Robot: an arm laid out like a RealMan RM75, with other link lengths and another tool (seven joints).
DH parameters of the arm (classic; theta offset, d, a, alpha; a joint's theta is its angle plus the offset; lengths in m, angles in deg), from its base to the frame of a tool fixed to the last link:
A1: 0 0.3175 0 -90
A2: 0 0 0 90
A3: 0 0.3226 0 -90
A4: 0 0 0 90
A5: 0 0.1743 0 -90
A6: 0 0 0 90
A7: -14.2 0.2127 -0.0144 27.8
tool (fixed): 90 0.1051 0 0
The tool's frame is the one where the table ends.
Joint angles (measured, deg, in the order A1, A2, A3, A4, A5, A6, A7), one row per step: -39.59 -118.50 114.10 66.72 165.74 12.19 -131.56; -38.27 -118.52 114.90 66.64 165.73 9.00 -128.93; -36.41 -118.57 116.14 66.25 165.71 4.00 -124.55; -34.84 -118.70 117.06 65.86 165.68 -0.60 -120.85; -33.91 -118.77 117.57 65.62 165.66 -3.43 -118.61; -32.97 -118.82 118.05 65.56 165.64 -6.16 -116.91; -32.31 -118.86 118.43 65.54 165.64 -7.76 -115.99; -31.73 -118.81 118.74 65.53 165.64 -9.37 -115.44; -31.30 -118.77 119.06 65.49 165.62 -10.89 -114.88; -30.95 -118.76 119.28 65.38 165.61 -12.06 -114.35; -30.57 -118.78 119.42 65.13 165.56 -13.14 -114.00; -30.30 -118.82 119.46 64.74 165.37 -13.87 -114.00; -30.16 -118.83 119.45 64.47 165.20 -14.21 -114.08; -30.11 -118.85 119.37 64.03 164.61 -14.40 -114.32; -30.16 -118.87 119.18 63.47 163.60 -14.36 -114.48; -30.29 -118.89 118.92 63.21 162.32 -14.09 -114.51
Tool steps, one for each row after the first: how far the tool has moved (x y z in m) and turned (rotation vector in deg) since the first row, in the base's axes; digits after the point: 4 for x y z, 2 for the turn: 0.0049 -0.0058 0.0021 0.99 0.42 -2.82; 0.0127 -0.0154 0.0055 2.77 1.37 -7.30; 0.0206 -0.0243 0.0102 4.65 1.79 -11.11; 0.0255 -0.0300 0.0139 5.94 2.01 -13.39; 0.0305 -0.0359 0.0184 7.18 1.76 -15.36; 0.0325 -0.0401 0.0205 7.82 1.59 -16.41; 0.0346 -0.0435 0.0237 8.47 1.16 -17.31; 0.0374 -0.0469 0.0265 9.07 0.79 -18.26; 0.0389 -0.0494 0.0286 9.58 0.62 -18.96; 0.0385 -0.0512 0.0304 10.00 0.37 -19.30; 0.0362 -0.0515 0.0313 10.17 0.03 -19.10; 0.0341 -0.0511 0.0318 10.22 -0.20 -18.82; 0.0301 -0.0494 0.0320 10.12 -0.68 -18.01; 0.0246 -0.0462 0.0323 9.95 -1.22 -16.78; 0.0207 -0.0428 0.0333 9.81 -1.95 -15.56
